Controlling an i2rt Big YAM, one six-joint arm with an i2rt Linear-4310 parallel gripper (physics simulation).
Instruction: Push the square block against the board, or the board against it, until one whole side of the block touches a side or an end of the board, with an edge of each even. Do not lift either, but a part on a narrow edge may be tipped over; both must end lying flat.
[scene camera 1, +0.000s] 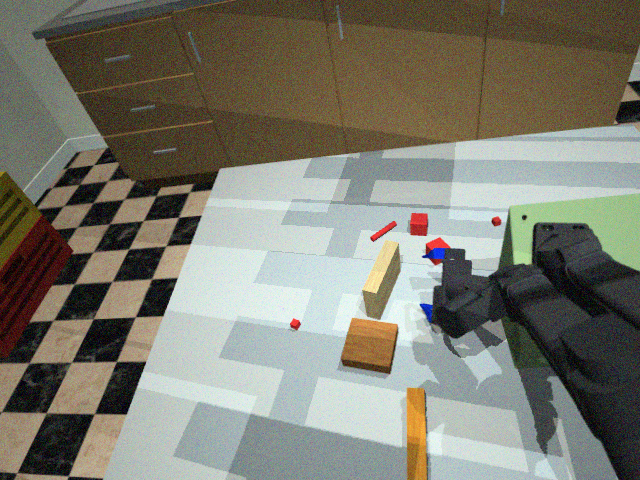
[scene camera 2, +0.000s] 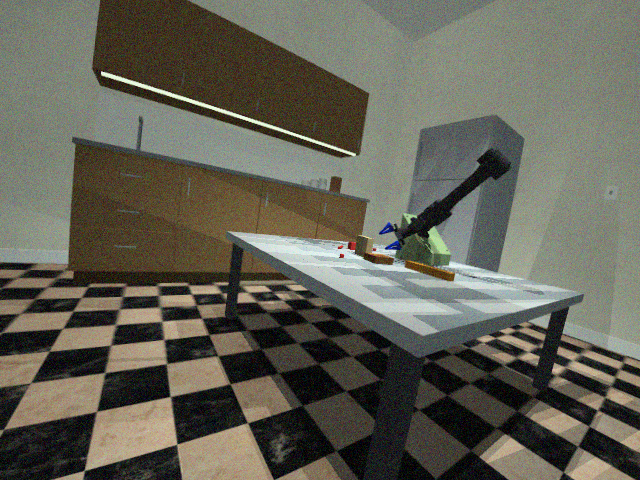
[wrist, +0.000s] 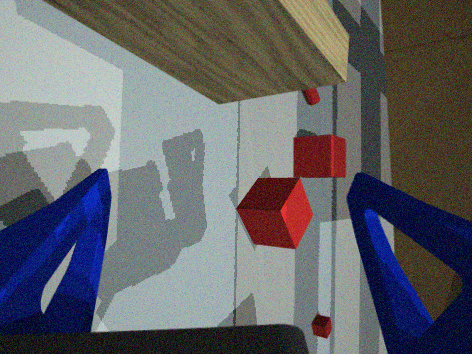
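Where they show: gripper, fingertip midpoint: (scene camera 1: 423, 280) (scene camera 2: 382, 241) (wrist: 236, 183); arm's base at its link origin: (scene camera 1: 557, 257).
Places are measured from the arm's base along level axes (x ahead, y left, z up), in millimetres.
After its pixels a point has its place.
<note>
The pale wooden board (scene camera 1: 381, 279) @[x 312, y -25, z -85 mm] (scene camera 2: 363, 245) @[x 338, y -38, z -127 mm] (wrist: 210, 45) @[x 297, y -65, z -134 mm] stands upright on a long narrow edge. The square brown block (scene camera 1: 370, 341) @[x 336, y 81, z -152 mm] (scene camera 2: 378, 258) @[x 378, y 123, z -159 mm] lies flat near the board's near end in scene camera 1, and the two are turned at an angle to each other. Whether their corners touch, I cannot tell. The block does not show in the wrist view. My gripper (scene camera 1: 423, 280) @[x 228, y -29, z -96 mm] (scene camera 2: 384, 240) @[x 228, y -29, z -96 mm] (wrist: 236, 183) @[x 228, y -29, z -96 mm] is open and empty. It is above the table on the robot-base side of the board, with its blue fingertips wide apart and clear of both parts.
An orange bar (scene camera 1: 416, 428) @[x 249, y 249, z -151 mm] (scene camera 2: 429, 270) @[x 265, y 304, z -164 mm] lies beyond the block. Two red cubes (scene camera 1: 418, 224) @[x 232, y -242, z -144 mm] (wrist: 320, 156) @[x 232, y -241, z -153 mm] and a red rod (scene camera 1: 383, 230) @[x 320, y -252, z -170 mm] (wrist: 311, 96) @[x 295, y -271, z -173 mm] lie past the board's far end. Small red cubes (scene camera 1: 295, 323) @[x 505, y 32, z -167 mm] (scene camera 1: 496, 221) @[x 43, y -266, z -167 mm] lie farther out. The green base (scene camera 1: 568, 206) @[x -19, y -61, z 62 mm] (scene camera 2: 423, 253) @[x 65, y 109, z -123 mm] is at right.
</note>
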